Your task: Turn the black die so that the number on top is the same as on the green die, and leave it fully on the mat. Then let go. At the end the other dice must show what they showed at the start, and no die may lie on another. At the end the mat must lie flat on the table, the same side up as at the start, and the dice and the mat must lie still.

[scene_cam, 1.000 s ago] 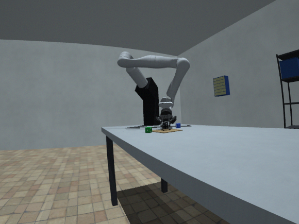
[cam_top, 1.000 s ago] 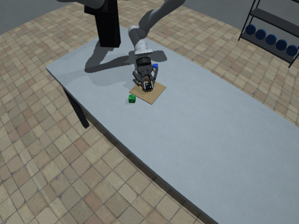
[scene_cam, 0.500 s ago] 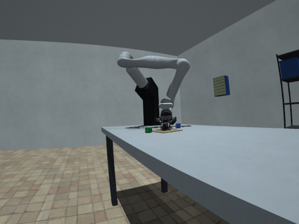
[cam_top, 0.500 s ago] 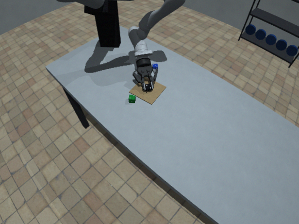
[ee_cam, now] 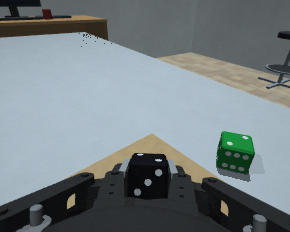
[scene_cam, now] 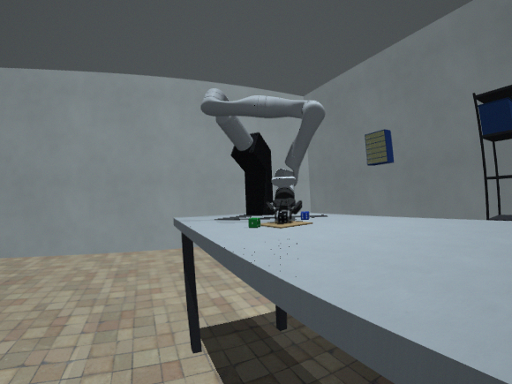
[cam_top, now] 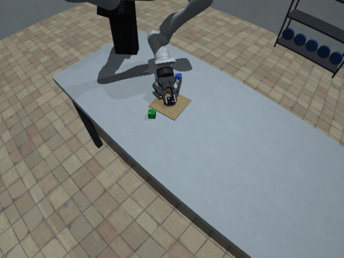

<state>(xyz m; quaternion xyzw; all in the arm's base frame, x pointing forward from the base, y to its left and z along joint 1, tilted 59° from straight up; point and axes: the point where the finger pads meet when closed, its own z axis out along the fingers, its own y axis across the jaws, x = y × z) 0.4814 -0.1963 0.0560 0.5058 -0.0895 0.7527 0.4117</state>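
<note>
The tan mat is 30 mm below my hand. Round my hand: blue die: 170 mm to the left, 30 mm behind, 10 mm below; then green die: 90 mm to the right, 40 mm behind, 10 mm below; then black die: right at my hand.
</note>
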